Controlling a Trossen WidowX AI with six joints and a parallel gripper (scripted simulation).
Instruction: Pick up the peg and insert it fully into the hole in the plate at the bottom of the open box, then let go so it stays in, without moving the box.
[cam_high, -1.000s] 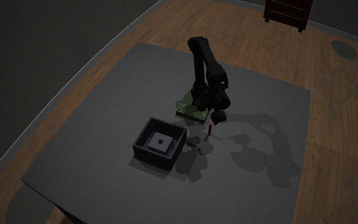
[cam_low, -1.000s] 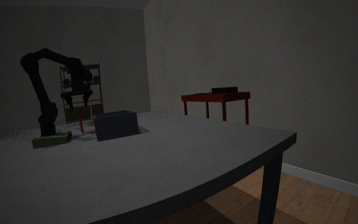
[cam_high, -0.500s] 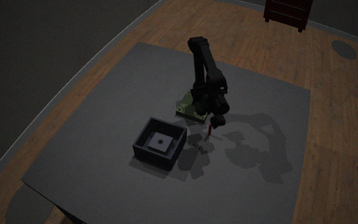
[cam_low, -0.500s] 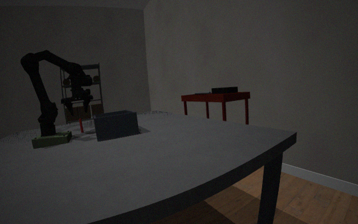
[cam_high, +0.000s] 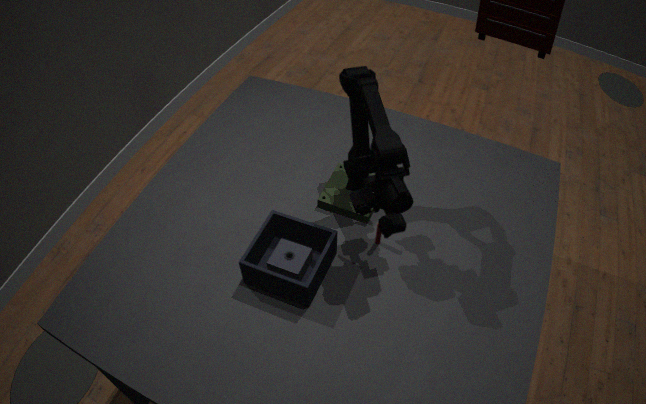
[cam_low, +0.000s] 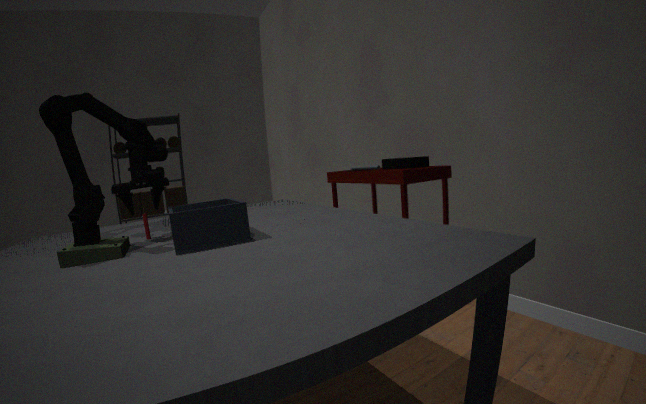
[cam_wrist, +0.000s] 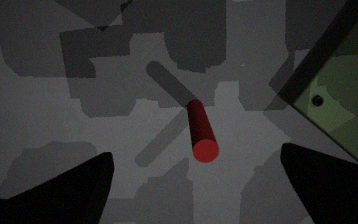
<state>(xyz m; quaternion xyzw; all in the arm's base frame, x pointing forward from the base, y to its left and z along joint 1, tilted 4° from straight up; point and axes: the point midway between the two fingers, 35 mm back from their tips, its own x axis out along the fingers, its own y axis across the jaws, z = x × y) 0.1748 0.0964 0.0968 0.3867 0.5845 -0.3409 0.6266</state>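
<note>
Now: hand 80 mm above the red peg. Also, from my hand: box 210 mm to the right, 140 mm ahead, 90 mm below; grey plate 210 mm to the right, 140 mm ahead, 70 mm below.
</note>
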